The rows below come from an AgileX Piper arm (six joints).
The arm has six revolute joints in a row. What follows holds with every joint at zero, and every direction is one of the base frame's. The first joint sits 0.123 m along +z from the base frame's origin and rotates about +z. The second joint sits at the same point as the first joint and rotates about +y. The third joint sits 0.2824 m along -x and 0.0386 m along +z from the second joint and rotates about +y. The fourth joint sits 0.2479 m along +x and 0.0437 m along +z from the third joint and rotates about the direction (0.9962, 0, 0.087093). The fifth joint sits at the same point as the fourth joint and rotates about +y. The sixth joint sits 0.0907 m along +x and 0.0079 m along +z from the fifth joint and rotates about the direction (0.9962, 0, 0.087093). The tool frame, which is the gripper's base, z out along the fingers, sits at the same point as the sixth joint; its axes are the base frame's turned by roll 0, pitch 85.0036 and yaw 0 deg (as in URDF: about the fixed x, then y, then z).
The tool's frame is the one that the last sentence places.
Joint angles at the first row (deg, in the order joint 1, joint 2, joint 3, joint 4, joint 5, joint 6):
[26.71, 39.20, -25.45, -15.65, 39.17, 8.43]
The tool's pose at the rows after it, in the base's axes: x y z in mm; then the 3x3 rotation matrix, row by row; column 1 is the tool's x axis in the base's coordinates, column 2 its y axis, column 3 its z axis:
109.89, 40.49, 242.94; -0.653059, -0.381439, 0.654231; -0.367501, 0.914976, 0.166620; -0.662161, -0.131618, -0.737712
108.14, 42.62, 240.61; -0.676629, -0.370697, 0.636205; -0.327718, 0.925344, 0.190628; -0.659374, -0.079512, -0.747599
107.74, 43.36, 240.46; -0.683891, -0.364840, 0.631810; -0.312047, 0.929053, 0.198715; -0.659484, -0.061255, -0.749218
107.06, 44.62, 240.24; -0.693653, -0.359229, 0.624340; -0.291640, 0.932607, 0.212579; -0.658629, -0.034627, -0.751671
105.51, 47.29, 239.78; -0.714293, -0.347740, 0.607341; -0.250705, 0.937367, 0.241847; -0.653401, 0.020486, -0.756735
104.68, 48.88, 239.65; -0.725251, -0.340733, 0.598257; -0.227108, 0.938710, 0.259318; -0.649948, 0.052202, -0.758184
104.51, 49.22, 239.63; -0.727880, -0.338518, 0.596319; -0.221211, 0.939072, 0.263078; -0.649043, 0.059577, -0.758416
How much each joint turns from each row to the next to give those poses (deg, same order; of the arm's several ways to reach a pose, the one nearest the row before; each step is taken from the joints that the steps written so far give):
[0.00, 0.00, 1.10, 2.34, -0.04, -0.04]
[0.00, 0.00, 0.32, 2.75, 0.00, 0.50]
[0.00, 0.00, 0.00, 0.84, 0.00, 0.33]
[0.00, 0.00, 0.00, 1.45, 0.00, 0.16]
[0.01, 0.00, 0.00, 3.10, 0.10, 0.22]
[0.00, 0.00, 0.00, 1.79, 0.00, 0.10]
[-0.01, 0.00, 0.00, 0.39, 0.00, 0.07]

